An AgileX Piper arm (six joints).
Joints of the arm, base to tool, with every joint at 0 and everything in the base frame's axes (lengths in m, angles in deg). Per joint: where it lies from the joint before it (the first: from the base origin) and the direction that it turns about. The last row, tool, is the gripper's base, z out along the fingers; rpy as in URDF.
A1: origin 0 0 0.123 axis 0 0 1
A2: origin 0 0 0 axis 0 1 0
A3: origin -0.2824 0 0.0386 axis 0 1 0
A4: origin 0.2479 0 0.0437 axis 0.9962 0 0.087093
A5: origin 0 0 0 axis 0 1 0
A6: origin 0.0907 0 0.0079 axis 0.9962 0 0.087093
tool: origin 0 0 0 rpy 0 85.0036 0
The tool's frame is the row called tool.
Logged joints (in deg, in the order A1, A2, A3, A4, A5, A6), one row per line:
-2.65, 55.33, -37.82, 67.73, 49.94, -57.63
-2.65, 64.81, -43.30, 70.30, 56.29, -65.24
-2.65, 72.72, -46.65, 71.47, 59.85, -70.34
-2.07, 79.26, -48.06, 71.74, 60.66, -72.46
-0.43, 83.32, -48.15, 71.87, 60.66, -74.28
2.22, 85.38, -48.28, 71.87, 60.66, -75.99
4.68, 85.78, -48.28, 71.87, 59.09, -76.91
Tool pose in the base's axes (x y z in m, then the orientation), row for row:
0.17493, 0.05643, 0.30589, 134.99, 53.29, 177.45
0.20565, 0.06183, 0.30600, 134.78, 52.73, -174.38
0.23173, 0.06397, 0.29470, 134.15, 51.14, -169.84
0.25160, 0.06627, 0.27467, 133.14, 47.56, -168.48
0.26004, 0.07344, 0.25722, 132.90, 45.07, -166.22
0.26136, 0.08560, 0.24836, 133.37, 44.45, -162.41
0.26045, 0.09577, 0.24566, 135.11, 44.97, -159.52
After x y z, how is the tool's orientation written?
As angles about the fixed x, y, z axes (roll, pitch, yaw), in degrees.
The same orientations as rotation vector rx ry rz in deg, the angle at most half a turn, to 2 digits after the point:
-21.99, 119.00, 47.76
-30.70, 118.94, 52.96
-35.52, 119.75, 56.76
-36.51, 122.69, 59.77
-38.48, 124.77, 61.99
-42.54, 125.09, 63.55
-45.28, 124.79, 62.82

